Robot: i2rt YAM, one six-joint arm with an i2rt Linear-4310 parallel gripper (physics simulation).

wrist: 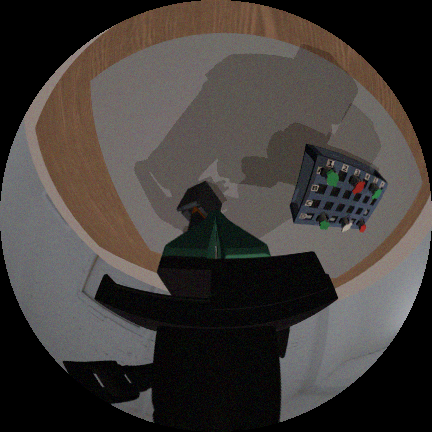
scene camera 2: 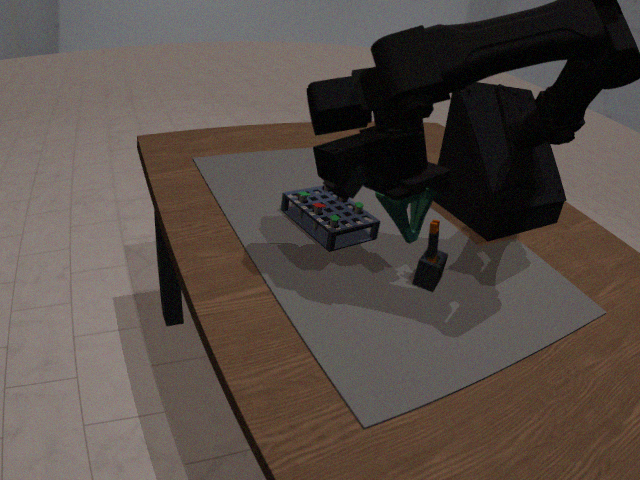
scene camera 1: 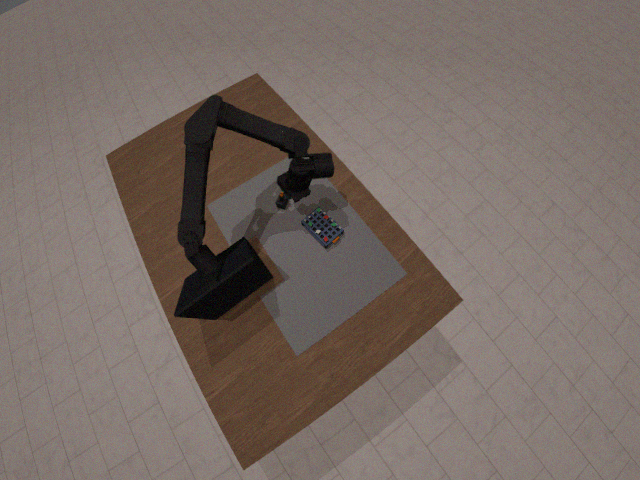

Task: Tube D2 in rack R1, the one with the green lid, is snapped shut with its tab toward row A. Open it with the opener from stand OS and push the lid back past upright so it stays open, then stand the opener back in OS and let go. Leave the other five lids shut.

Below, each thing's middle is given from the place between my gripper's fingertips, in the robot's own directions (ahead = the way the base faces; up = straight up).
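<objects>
I can see the black cube holder (scene camera 2: 428, 274), which is 30 mm below my hand, 30 mm behind it and 20 mm to the left of it.
</objects>
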